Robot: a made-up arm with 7 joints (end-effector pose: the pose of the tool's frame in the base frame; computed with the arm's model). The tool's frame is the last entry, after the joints.
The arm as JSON. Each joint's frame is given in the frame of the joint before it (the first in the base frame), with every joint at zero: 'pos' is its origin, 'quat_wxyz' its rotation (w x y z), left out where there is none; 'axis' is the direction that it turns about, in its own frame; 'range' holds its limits. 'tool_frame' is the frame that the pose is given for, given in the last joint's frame.
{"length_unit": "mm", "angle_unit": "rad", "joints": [
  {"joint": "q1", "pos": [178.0, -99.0, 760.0], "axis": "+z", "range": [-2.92, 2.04]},
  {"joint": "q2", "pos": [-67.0, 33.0, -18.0], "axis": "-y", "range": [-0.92, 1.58]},
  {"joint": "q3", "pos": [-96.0, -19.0, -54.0], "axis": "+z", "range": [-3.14, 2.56]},
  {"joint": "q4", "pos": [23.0, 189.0, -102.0], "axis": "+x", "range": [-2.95, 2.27]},
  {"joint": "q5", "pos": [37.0, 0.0, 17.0], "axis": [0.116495, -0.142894, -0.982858], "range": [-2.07, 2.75]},
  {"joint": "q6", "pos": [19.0, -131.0, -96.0], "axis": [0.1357, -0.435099, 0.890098], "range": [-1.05, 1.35]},
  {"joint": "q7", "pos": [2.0, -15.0, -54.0], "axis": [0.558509, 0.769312, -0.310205], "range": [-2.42, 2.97]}
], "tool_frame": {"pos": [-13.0, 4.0, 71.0], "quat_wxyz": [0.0, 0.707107, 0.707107, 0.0]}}
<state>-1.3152 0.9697 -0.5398 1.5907 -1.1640 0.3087 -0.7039</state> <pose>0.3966 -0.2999 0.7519 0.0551 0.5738 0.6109</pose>
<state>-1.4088 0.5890 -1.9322 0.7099 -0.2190 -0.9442 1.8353</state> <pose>0.1105 -0.2318 0.4096 0.5512 0.3351 -3.0165</pose>
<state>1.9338 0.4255 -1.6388 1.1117 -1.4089 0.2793 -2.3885</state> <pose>0.2962 0.2052 0.5375 0.3685 -0.4350 2.2075</pose>
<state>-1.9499 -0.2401 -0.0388 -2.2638 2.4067 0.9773 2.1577</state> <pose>0.3373 0.0912 0.7432 2.3717 -0.8679 -0.2557</pose>
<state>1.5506 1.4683 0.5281 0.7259 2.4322 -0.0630 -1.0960</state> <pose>-0.1613 0.0090 0.4991 -1.8100 -1.9074 -0.8214</pose>
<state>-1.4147 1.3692 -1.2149 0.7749 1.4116 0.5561 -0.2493</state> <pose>0.3623 -0.2705 0.8045 0.5986 -1.4906 1.7578</pose>
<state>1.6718 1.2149 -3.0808 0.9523 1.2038 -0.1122 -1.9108</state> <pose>0.4783 0.0986 0.6235 -2.1124 0.0090 1.2096</pose>
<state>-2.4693 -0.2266 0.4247 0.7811 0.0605 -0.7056 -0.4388</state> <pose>0.4796 -0.0877 0.4966 -2.4046 1.2244 -0.7094</pose>
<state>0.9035 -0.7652 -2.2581 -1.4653 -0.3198 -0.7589 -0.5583</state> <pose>0.1792 -0.2925 0.7395 0.7198 -0.5073 -2.4441</pose>
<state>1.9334 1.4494 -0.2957 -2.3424 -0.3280 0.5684 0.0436</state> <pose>-0.0053 -0.2145 0.8267 0.6112 1.5405 0.1444</pose>
